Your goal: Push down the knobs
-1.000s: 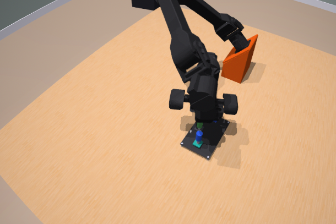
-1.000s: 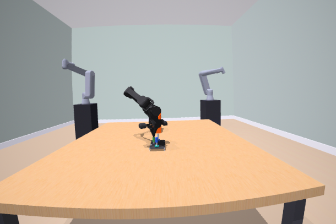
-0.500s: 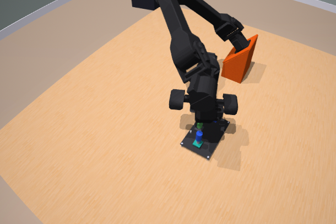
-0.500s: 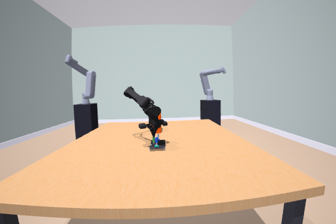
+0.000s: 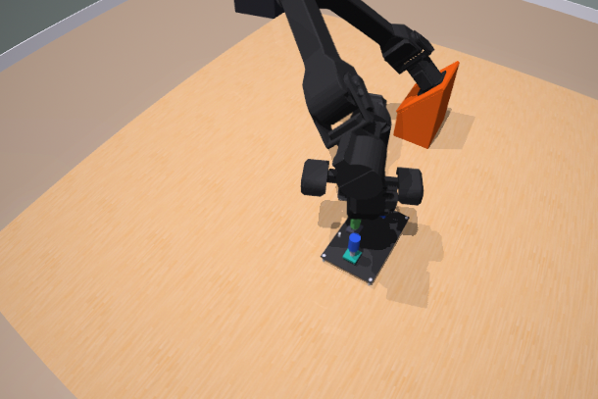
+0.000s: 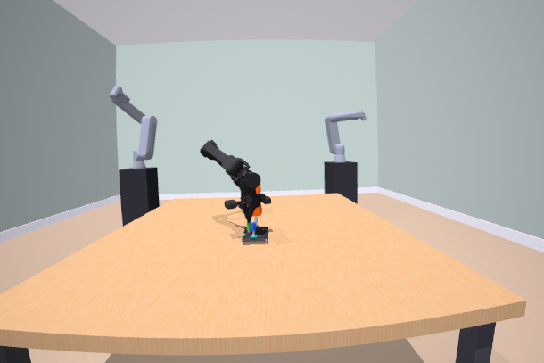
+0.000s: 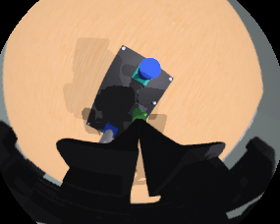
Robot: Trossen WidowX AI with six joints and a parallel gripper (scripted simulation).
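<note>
Right now the green knob is 1 cm below my gripper tip. The rest, counted from my gripper tip: blue potentiometer: 6 cm behind, 3 cm to the left, 2 cm below.
</note>
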